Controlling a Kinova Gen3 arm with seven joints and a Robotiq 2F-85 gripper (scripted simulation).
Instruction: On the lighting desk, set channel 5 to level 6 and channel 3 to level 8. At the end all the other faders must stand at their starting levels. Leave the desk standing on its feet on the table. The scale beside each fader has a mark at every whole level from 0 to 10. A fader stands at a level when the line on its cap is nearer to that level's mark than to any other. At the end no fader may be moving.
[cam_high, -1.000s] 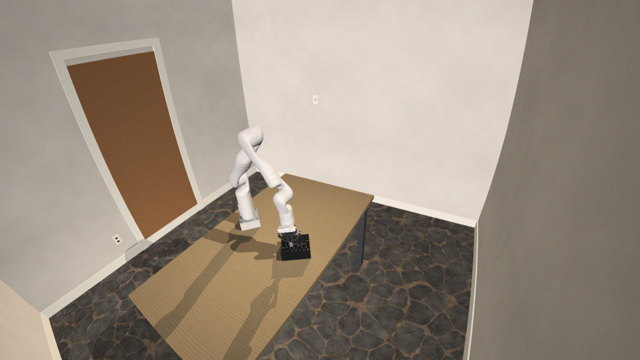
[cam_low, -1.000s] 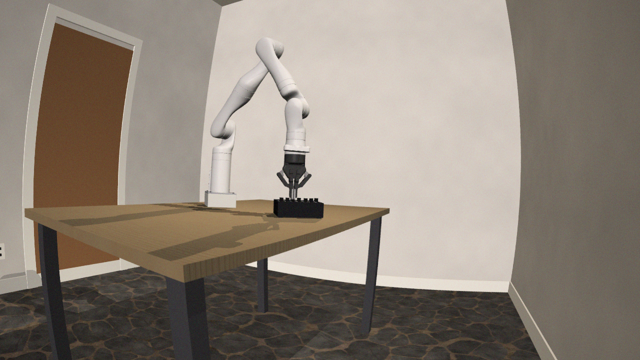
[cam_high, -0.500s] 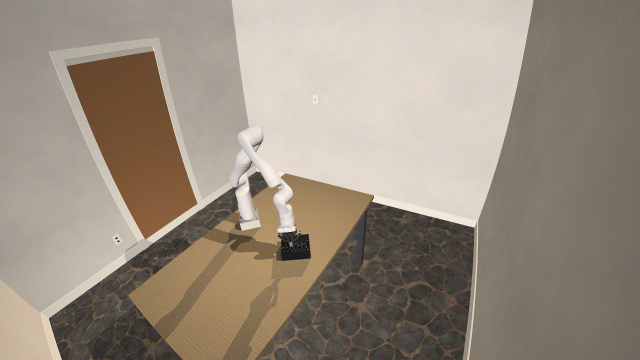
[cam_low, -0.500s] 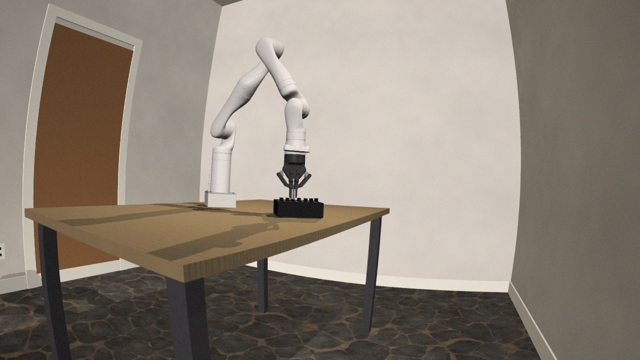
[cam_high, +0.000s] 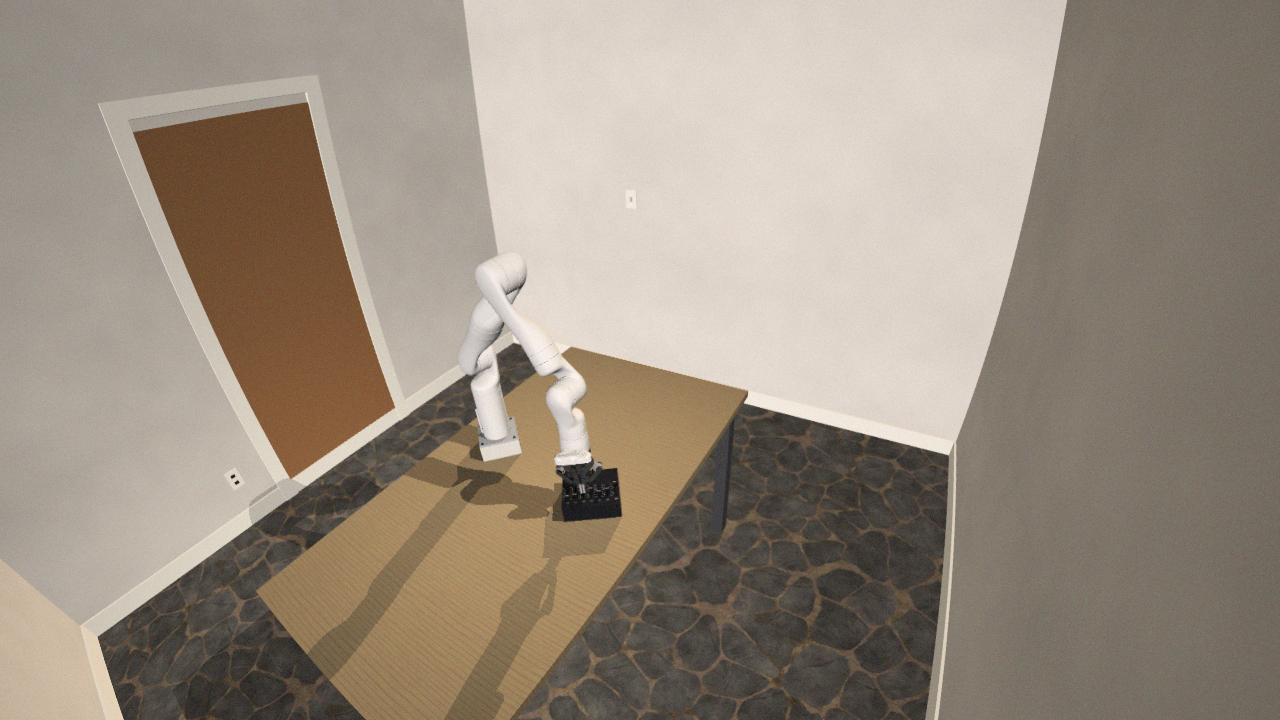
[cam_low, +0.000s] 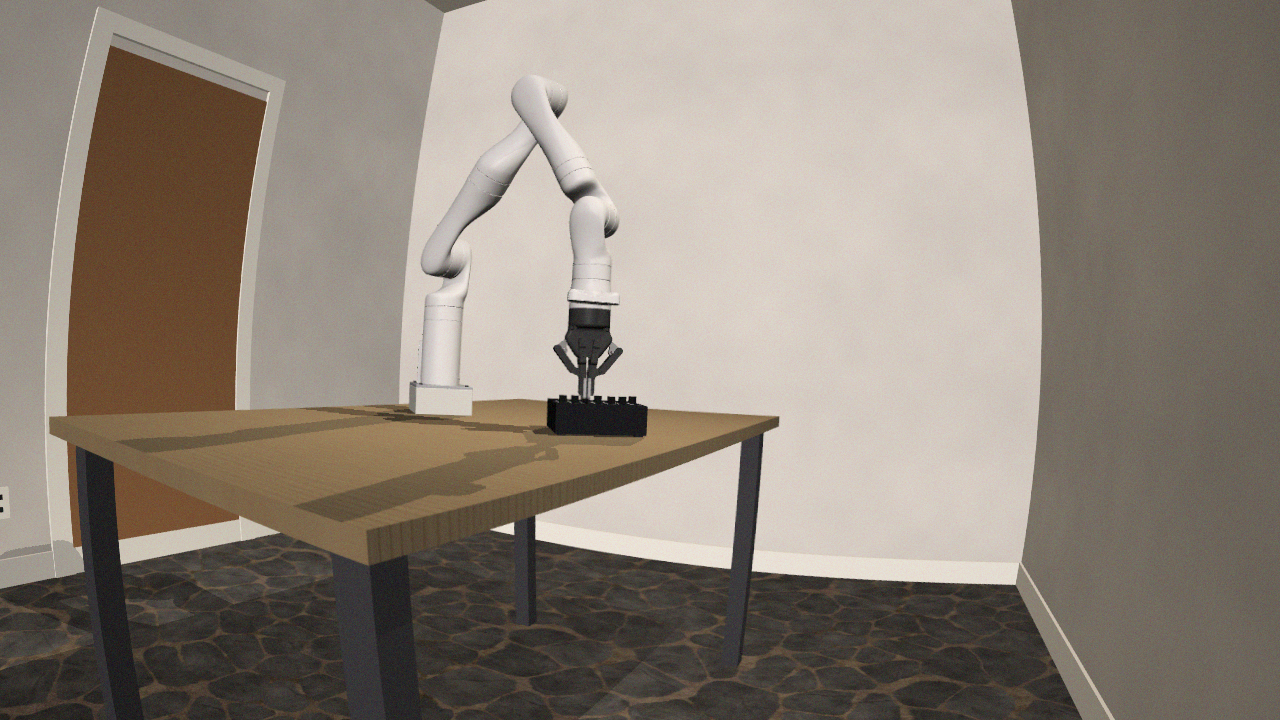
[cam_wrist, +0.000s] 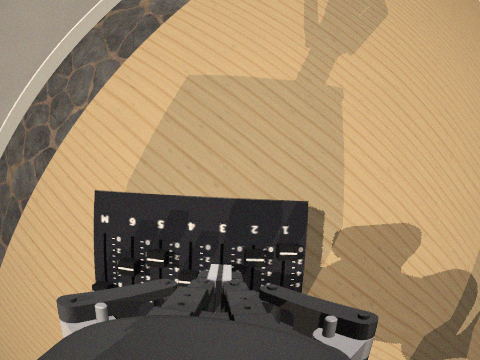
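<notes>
The channel 3 fader cap lies 1 cm to the left of my hand, 1 cm below it and 1 cm behind it. Also, from my hand: M fader cap (7 cm to the left, 6 cm ahead, 1 cm below); then channel 4 fader cap (2 cm ahead, 1 cm to the left, 1 cm below); then channel 5 fader cap (4 cm ahead, 2 cm to the left, 1 cm below).
</notes>
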